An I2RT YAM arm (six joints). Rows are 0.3 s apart.
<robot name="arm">
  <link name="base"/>
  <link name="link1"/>
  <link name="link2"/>
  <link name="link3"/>
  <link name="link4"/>
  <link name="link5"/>
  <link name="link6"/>
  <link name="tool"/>
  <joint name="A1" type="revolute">
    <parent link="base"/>
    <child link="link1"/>
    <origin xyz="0 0 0.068"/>
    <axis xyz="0 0 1"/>
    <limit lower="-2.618" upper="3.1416"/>
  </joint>
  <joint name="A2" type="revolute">
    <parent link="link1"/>
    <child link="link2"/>
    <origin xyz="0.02 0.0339 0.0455"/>
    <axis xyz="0 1 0"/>
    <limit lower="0" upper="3.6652"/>
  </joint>
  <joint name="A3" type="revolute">
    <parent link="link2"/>
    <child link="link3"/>
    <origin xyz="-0.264 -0.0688 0"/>
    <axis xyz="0 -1 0"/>
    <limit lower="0" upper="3.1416"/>
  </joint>
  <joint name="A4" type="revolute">
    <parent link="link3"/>
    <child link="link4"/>
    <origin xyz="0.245 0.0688 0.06"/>
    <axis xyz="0 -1 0"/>
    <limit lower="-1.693" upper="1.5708"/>
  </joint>
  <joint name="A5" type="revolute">
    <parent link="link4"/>
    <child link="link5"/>
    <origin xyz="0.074 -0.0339 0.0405"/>
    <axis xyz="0 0 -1"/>
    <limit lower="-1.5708" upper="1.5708"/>
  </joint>
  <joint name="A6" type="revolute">
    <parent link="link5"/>
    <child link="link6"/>
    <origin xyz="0.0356 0 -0.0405"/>
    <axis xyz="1 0 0"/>
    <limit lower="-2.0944" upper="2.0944"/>
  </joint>
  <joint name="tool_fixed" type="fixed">
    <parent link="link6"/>
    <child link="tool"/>
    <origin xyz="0 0 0" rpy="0 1.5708 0"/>
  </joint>
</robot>
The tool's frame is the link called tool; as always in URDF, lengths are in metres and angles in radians.
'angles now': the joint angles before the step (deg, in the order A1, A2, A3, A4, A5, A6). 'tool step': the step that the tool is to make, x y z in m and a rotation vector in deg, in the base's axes. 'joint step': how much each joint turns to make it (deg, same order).
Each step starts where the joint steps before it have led.
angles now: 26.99, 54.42, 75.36, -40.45, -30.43, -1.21
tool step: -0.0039, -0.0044, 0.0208, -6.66, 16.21, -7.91
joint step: 0.56, 7.23, 15.52, -23.15, 6.84, 5.79
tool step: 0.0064, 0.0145, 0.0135, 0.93, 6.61, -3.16
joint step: 3.74, 5.34, 7.51, -4.53, 3.26, 7.88
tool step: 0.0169, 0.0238, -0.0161, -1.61, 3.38, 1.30
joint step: 3.40, 3.58, -1.75, 2.23, 1.34, 1.79
